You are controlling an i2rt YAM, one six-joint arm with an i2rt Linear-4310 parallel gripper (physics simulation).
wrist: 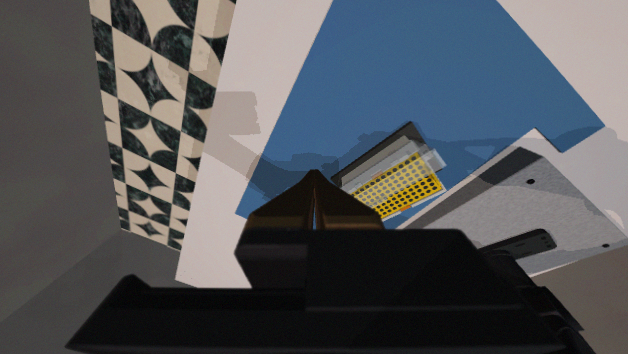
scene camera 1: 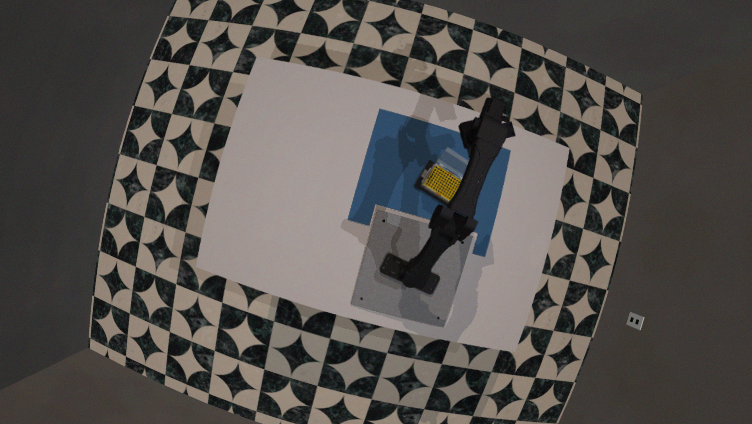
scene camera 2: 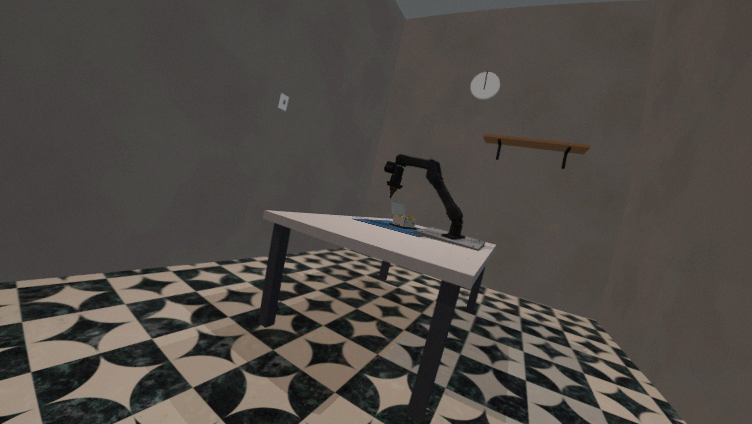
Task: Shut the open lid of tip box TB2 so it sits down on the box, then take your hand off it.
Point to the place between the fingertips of the gripper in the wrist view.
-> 314, 176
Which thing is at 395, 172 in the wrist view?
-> A clear lid.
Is the gripper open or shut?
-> Shut.
